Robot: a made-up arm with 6 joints.
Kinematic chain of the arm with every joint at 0, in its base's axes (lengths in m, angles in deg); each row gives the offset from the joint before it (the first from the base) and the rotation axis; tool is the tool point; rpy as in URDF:
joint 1: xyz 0 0 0.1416 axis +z
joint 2: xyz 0 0 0 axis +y
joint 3: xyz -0.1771 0 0.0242 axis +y
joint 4: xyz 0.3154 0 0.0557 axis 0.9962 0 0.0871
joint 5: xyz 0 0 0 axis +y
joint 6: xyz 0.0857 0 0.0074 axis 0.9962 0 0.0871
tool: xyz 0 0 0 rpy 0 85 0
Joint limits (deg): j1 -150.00..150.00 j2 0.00..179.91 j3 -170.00..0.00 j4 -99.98..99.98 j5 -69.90..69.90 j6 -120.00..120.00
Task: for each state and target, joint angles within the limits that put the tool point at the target. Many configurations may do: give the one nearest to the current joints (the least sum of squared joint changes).
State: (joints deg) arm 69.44 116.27 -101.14 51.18 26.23 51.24
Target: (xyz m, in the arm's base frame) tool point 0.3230 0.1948 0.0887
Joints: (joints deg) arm 25.52 101.71 -63.54 42.08 39.40 51.24
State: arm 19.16 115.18 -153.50 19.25 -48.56 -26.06
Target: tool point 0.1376 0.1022 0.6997
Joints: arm 38.63 99.73 -160.74 15.29 -15.59 -26.06
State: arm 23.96 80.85 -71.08 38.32 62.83 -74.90
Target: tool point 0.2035 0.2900 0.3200
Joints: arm 46.53 78.98 -78.34 43.06 61.88 -74.90
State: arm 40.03 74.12 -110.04 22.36 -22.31 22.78
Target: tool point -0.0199 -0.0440 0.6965
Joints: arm 43.99 53.70 -123.52 25.63 -28.71 22.78
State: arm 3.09 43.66 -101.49 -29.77 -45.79 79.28
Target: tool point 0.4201 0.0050 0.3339
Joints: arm -2.88 90.24 -76.90 -30.51 -36.80 79.28
